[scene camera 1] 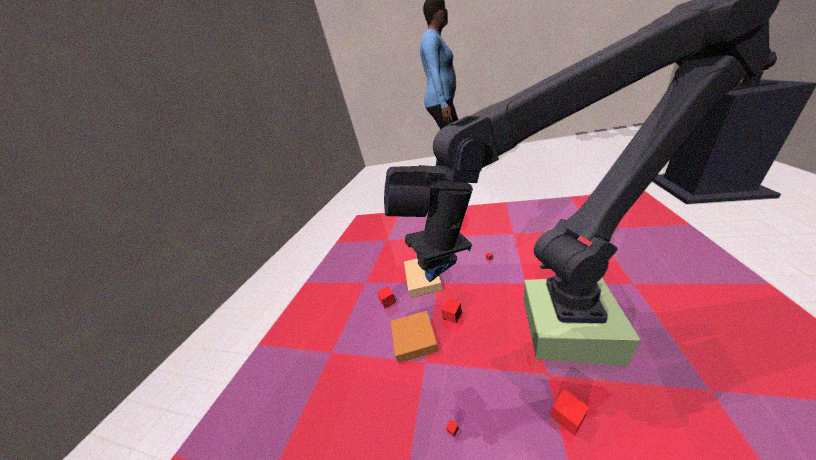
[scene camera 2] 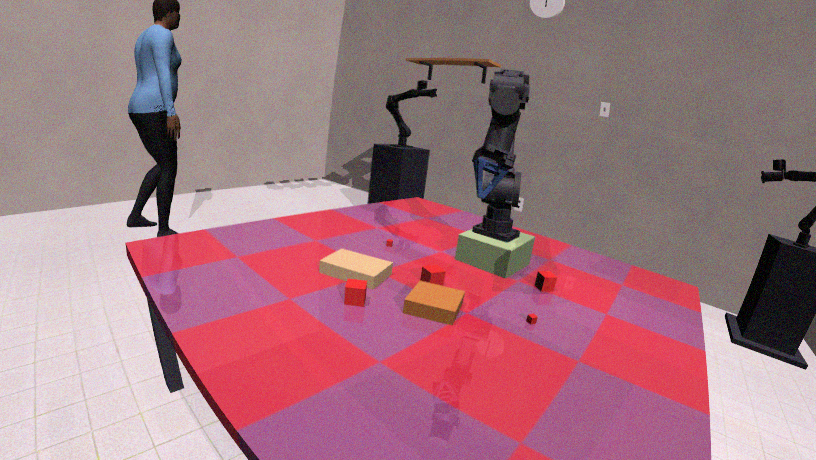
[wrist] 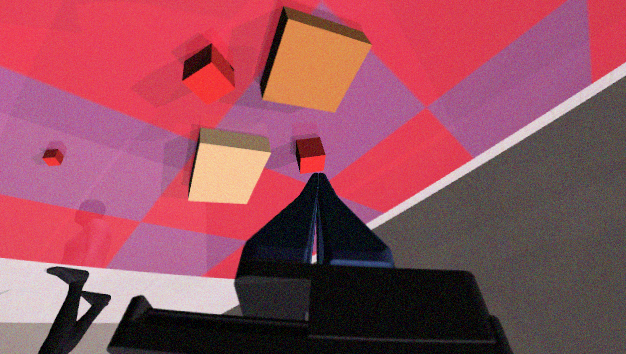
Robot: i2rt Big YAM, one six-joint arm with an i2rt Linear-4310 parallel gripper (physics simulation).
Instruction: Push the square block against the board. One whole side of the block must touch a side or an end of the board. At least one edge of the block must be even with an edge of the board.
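Pixels of known places: gripper, between the fingertips: [scene camera 1: 428,279] [scene camera 2: 480,198] [wrist: 318,181]; arm's base, origin of its link: [scene camera 1: 573,300] [scene camera 2: 496,233].
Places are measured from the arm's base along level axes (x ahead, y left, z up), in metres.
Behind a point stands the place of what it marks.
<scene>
The orange-brown square block [scene camera 1: 414,336] @[x 0.361, y 0.084, z -0.051 m] [scene camera 2: 435,297] @[x 0.380, y 0.077, z -0.051 m] [wrist: 315,65] @[x 0.363, y 0.079, z -0.051 m] lies flat on the table. The pale beige board [scene camera 1: 416,274] @[x 0.400, y -0.137, z -0.051 m] [scene camera 2: 355,264] @[x 0.402, y -0.139, z -0.051 m] [wrist: 227,175] @[x 0.385, y -0.145, z -0.051 m] lies flat, apart from the block, with a gap between them. Their sides are turned at an angle to each other. My gripper [scene camera 1: 429,280] @[x 0.290, y 0.089, z 0.149 m] [scene camera 2: 483,196] @[x 0.290, y 0.089, z 0.149 m] [wrist: 318,181] @[x 0.290, y 0.089, z 0.149 m] is shut and empty. It hangs high over the table, well above the block and the board, and in the first scene view it covers part of the board.
A red cube [scene camera 1: 386,297] @[x 0.471, y -0.031, z -0.045 m] [scene camera 2: 355,292] @[x 0.495, y -0.034, z -0.052 m] [wrist: 311,156] @[x 0.466, y -0.035, z -0.044 m] and another red cube [scene camera 1: 451,310] @[x 0.274, y 0.007, z -0.042 m] [scene camera 2: 432,274] @[x 0.299, y 0.006, z -0.047 m] [wrist: 209,75] @[x 0.271, y 0.003, z -0.042 m] stand near the gap, on opposite sides. A larger red cube [scene camera 1: 569,410] @[x 0.058, y 0.205, z -0.043 m] [scene camera 2: 545,281] @[x 0.079, y 0.205, z -0.054 m] and tiny ones lie farther off. The arm stands on a green base [scene camera 1: 582,349] @[x 0.007, y 0.095, z -0.034 m] [scene camera 2: 480,254] @[x 0.088, y 0.007, z -0.042 m].
</scene>
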